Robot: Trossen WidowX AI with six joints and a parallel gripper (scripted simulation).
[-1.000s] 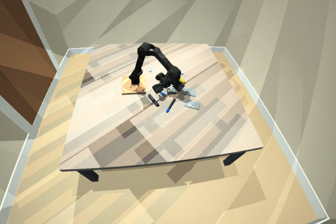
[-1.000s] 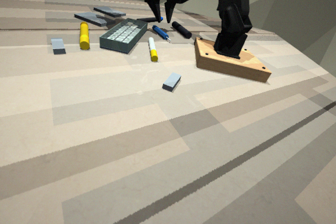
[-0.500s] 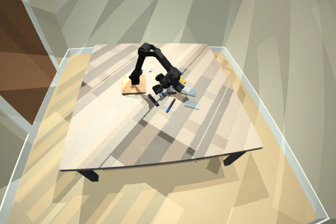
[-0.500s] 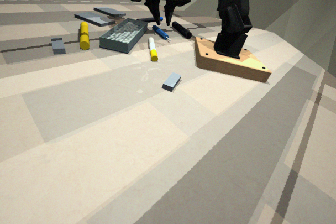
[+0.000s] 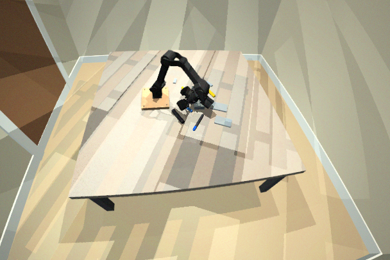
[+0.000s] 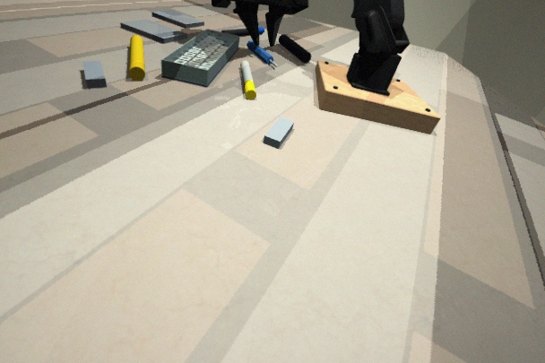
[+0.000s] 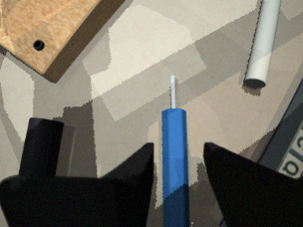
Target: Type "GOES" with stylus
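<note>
The blue stylus is 20 mm below my gripper tip, 10 mm to the left of it and 10 mm behind it. The rest, counted from my gripper tip: white marker 150 mm to the left, 20 mm below, 10 mm ahead; then stylus tip 40 mm to the left, 30 mm behind, 20 mm below; then dark cylinder 90 mm to the right, 60 mm behind, 20 mm below.
</note>
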